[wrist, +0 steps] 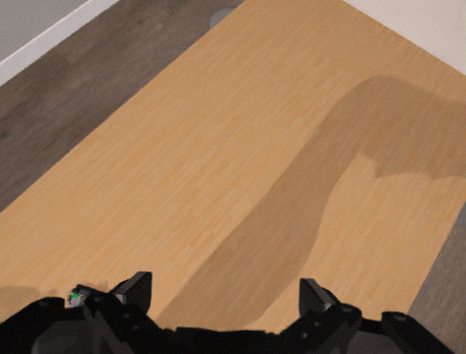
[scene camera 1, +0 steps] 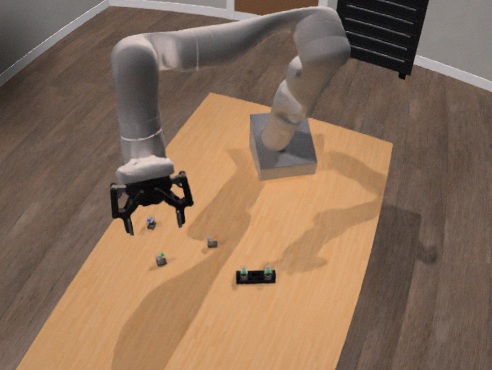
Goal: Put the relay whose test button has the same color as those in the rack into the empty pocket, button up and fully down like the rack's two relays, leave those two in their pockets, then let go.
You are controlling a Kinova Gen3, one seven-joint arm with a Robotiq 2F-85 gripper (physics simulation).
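Seen in the pictures: gripper, fingertip midpoint: [wrist: 225,291] [scene camera 1: 155,229]; arm's base at its link origin: [scene camera 1: 275,137].
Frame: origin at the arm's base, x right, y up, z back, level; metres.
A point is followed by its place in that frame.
A black rack [scene camera 1: 256,281] {x -0.084, y -0.088, z -0.471 m} lies on the table and holds two upright relays with green buttons, the left one [scene camera 1: 244,274] {x -0.053, y -0.056, z -0.478 m} and the right one [scene camera 1: 268,274] {x -0.112, y -0.058, z -0.457 m}, with an empty pocket between them. A loose grey relay with a green button [scene camera 1: 160,260] {x 0.177, y -0.068, z -0.508 m} sits to the left of the rack. A relay with an orange-red button [scene camera 1: 212,242] {x 0.065, y -0.068, z -0.401 m} and one with a blue button [scene camera 1: 151,224] {x 0.254, y -0.069, z -0.403 m} also lie loose. A green-buttoned relay [wrist: 75,299] {x -0.105, y -0.054, z -0.447 m} shows partly behind the finger linkage in the wrist view. My gripper [scene camera 1: 156,229] {x 0.074, y 0.284, z -0.635 m} [wrist: 225,291] {x 0.074, y 0.284, z -0.635 m} is open and empty, high above the table's left side.
The wooden table [scene camera 1: 300,320] {x -0.229, y -0.101, z -0.546 m} [wrist: 200,125] {x -0.161, y -0.102, z -0.864 m} carries the arm's grey base block [scene camera 1: 287,172] {x -0.063, y -0.078, z -0.063 m} at the back. Shadows of the arm fall across the table. A black drawer cabinet [scene camera 1: 382,35] stands on the floor behind.
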